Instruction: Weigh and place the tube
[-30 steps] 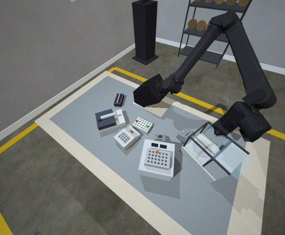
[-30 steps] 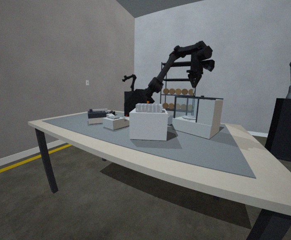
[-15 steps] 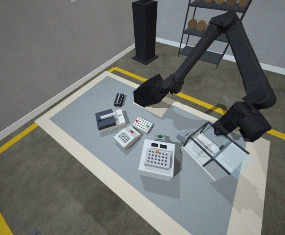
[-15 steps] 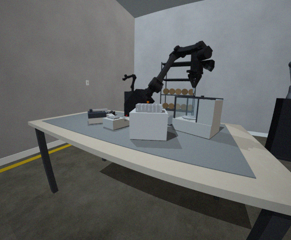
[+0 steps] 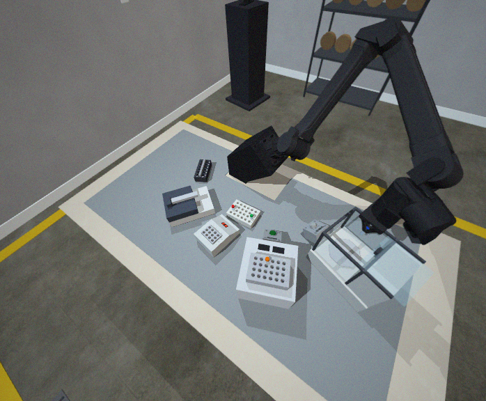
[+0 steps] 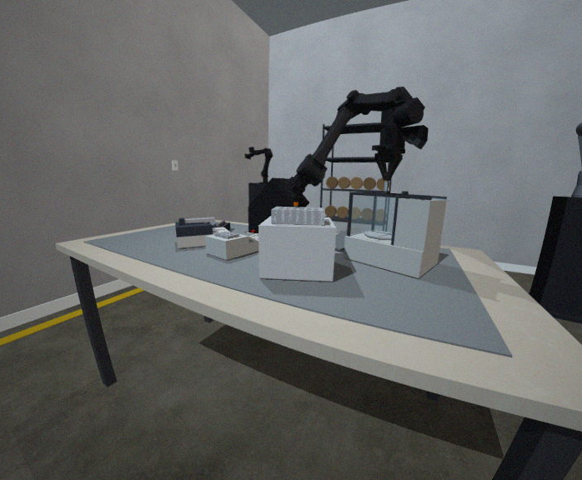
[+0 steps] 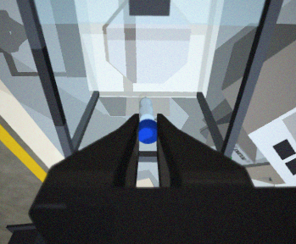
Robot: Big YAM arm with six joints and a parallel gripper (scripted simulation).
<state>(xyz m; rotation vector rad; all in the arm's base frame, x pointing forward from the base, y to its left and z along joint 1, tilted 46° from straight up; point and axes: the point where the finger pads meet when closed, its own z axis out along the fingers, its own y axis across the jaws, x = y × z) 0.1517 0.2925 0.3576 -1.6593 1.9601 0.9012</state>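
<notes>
My gripper is now 180 mm above the octagonal balance pan. Round my hand: mixer block: 260 mm ahead, 150 mm to the right, 110 mm below; dry block DB: 240 mm ahead, 420 mm to the right, 230 mm below; tube rack RK: 90 mm ahead, 420 mm to the right, 240 mm below.
</notes>
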